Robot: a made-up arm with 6 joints. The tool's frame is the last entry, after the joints.
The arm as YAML. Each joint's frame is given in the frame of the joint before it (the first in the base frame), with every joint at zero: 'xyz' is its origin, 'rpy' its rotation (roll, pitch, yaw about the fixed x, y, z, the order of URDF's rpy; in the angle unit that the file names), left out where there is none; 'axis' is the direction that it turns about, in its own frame. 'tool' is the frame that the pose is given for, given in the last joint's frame.
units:
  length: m
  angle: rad
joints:
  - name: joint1
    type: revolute
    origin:
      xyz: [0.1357, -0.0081, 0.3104]
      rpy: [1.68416, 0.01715, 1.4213]
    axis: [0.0, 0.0, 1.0]
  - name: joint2
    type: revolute
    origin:
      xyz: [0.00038, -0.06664, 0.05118]
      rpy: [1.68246, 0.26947, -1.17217]
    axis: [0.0, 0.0, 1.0]
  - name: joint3
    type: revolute
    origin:
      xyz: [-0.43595, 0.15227, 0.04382]
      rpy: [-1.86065, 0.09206, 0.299]
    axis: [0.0, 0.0, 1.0]
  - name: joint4
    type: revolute
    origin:
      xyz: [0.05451, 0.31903, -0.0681]
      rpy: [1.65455, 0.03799, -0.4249]
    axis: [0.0, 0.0, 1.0]
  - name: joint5
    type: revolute
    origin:
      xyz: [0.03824, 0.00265, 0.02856]
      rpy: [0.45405, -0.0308, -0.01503]
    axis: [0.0, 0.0, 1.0]
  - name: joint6
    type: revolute
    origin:
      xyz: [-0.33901, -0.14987, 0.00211]
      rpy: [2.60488, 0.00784, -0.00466]
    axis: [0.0, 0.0, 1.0]
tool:
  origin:
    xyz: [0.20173, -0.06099, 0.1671]
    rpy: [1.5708, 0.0, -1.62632]
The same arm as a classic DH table. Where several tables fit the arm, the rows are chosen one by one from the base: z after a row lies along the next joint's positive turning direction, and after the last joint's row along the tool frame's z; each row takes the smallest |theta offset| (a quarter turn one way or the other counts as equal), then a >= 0, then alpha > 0; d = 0 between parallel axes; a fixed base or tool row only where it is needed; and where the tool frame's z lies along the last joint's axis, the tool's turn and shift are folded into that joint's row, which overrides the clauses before.
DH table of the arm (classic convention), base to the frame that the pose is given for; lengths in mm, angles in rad. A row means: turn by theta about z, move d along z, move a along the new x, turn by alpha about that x. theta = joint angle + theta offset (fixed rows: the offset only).
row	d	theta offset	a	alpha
base (fixed)	325.8	1.4193	12.5	1.6841
joint1	190	-1.2193	62.3	1.6784
joint2	151.9	0.0553	-364.1	-1.8594
joint3	201.9	-0.332	-82.8	1.6545
joint4	-273.9	-0.1162	37.9	0.455
joint5	251.3	0.0523	-336.3	2.6048
joint6	472	1.4999	-49.7	-1.5708
tool (fixed)	-204.8	3.1416	0	0

